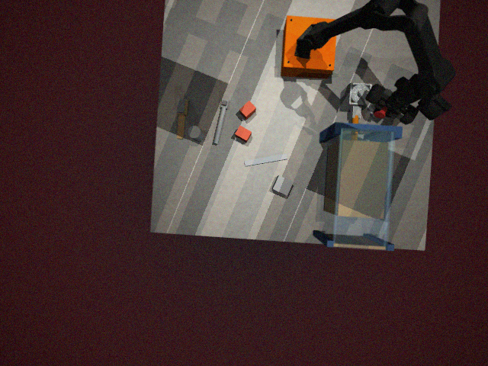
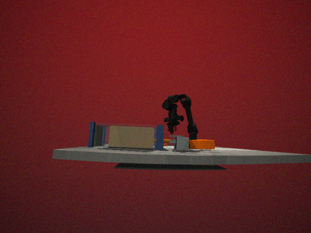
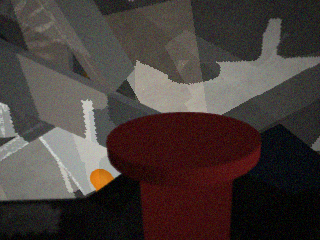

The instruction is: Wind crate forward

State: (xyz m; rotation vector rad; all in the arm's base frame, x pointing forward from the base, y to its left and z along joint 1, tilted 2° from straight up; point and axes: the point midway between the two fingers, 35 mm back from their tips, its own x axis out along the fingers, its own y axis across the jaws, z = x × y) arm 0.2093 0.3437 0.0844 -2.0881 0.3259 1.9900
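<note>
The grey crank handle lies 30 mm to the right of my gripper tip, 30 mm behind it and 10 mm below it. Round my gripper tip: winch (90 mm behind, 80 mm to the right, 80 mm below); red knob (20 mm above); blue frame (80 mm ahead, 40 mm to the right, 10 mm below).
</note>
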